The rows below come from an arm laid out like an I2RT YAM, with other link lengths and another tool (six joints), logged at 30 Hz.
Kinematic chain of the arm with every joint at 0, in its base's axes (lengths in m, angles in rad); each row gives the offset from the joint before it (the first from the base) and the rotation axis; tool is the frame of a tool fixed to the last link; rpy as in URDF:
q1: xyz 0 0 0.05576 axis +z
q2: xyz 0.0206 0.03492 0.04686 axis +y
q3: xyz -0.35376 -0.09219 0 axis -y
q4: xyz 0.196 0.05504 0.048 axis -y
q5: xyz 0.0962 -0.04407 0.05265 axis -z
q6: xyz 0.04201 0 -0.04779 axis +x
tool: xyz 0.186 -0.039 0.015 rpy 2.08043 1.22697 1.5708
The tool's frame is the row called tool.
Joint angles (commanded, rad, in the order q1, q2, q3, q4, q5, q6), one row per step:
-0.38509, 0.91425, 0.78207, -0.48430, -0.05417, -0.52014
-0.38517, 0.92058, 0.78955, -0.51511, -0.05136, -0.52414
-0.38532, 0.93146, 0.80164, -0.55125, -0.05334, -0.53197
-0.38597, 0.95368, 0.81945, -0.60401, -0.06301, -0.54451
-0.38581, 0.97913, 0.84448, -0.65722, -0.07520, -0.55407
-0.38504, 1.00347, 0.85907, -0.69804, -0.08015, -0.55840
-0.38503, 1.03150, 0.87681, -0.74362, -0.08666, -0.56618
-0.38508, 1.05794, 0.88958, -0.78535, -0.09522, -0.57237
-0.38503, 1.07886, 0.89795, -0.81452, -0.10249, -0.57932
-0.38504, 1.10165, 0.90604, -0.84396, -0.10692, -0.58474
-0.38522, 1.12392, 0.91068, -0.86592, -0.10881, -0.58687
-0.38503, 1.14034, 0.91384, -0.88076, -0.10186, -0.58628
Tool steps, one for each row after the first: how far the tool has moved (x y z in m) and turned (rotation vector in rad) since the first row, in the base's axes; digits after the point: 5 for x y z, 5 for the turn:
-0.00301, 0.00064, -0.00674, 0.00654, 0.02913, 0.00001
-0.00534, 0.00230, -0.01378, 0.01484, 0.06299, 0.00625
-0.00793, 0.00599, -0.02538, 0.03281, 0.11654, 0.02127
-0.00947, 0.01002, -0.03424, 0.05380, 0.16506, 0.03728
-0.01182, 0.01259, -0.04409, 0.07354, 0.21119, 0.04495
-0.01463, 0.01562, -0.05420, 0.09434, 0.26229, 0.05540
-0.01817, 0.01938, -0.06471, 0.11787, 0.31176, 0.06617
-0.02073, 0.02248, -0.07253, 0.13493, 0.34901, 0.07652
-0.02391, 0.02506, -0.08069, 0.15248, 0.38885, 0.08376
-0.02675, 0.02671, -0.08838, 0.16883, 0.42464, 0.08664
-0.02948, 0.02613, -0.09377, 0.17599, 0.45237, 0.08195

